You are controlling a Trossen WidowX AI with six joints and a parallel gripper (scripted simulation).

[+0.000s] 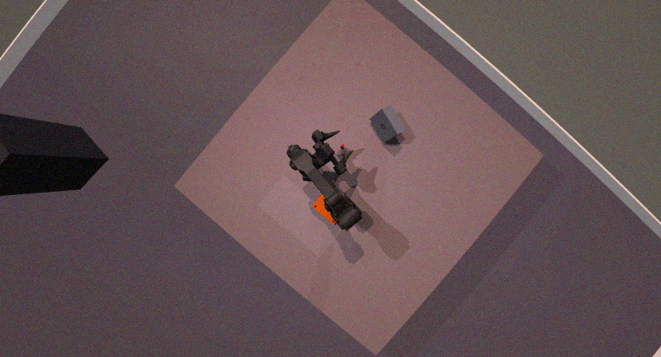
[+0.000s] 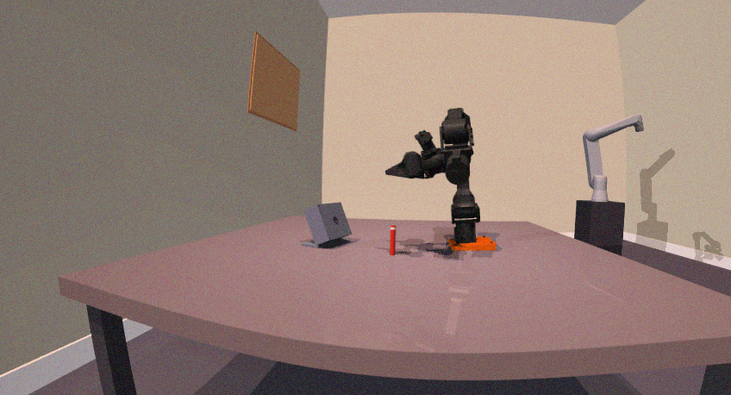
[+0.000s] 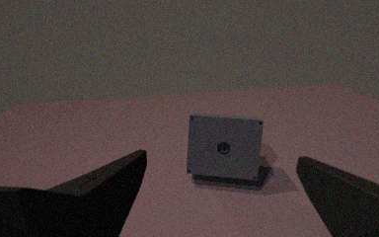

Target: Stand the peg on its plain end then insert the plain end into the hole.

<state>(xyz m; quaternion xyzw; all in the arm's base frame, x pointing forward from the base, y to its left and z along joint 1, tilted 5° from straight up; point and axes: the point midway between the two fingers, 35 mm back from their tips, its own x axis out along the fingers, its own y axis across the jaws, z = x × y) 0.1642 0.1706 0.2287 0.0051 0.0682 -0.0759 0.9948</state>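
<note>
Right now the red peg is 16 cm below my gripper tip and 1 cm behind it. Round my gripper tip: sloped panel (21 cm ahead, 15 cm below, 7 cm to the right).
</note>
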